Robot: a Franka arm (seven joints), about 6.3 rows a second.
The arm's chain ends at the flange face. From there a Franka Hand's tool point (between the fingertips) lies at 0.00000 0.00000 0.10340 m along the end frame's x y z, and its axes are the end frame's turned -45 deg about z.
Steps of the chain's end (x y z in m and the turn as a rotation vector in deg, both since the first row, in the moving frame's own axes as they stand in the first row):
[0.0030, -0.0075, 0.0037, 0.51, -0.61, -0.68]
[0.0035, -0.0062, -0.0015, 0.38, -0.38, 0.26]
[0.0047, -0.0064, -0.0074, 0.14, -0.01, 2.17]
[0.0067, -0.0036, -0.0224, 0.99, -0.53, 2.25]
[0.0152, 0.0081, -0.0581, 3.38, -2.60, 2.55]
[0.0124, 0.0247, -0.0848, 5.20, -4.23, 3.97]
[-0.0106, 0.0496, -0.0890, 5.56, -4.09, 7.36]
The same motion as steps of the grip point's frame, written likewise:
[0.0073, -0.0046, 0.0037, 0.79, -0.07, -0.68]
[0.0069, -0.0029, -0.0015, 0.54, 0.00, 0.26]
[0.0080, -0.0014, -0.0074, 0.11, 0.09, 2.17]
[0.0079, 0.0003, -0.0224, 1.07, 0.33, 2.25]
[0.0062, 0.0089, -0.0584, 4.23, 0.55, 2.55]
[-0.0070, 0.0143, -0.0855, 6.67, 0.69, 3.97]
[-0.0399, 0.0154, -0.0897, 6.82, 1.04, 7.36]

